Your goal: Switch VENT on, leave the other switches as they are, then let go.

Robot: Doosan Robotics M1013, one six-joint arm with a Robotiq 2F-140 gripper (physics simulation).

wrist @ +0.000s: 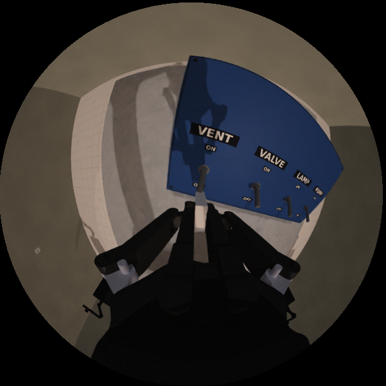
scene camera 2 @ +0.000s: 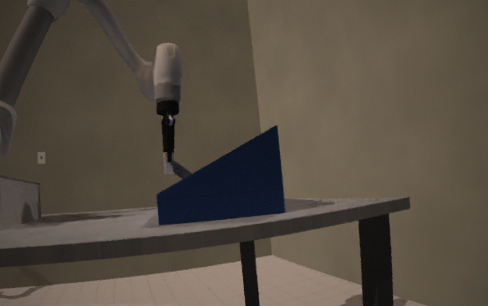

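The blue sloped switch panel stands on the table. The VENT lever is at the panel's left in the wrist view and leans down towards its OFF mark. The VALVE lever, LAMP lever and PUMP lever stand to its right and lean down as well. My gripper is shut and empty, pointing down. Its pale fingertips are at the free end of the VENT lever, on the low side of the panel. Whether they touch it I cannot tell.
The grey table carries the panel. A pale box-like block stands on the left in the scene view. The panel's high edge rises on the far side from my gripper, with a wall behind. My arm's shadow falls across the VENT side.
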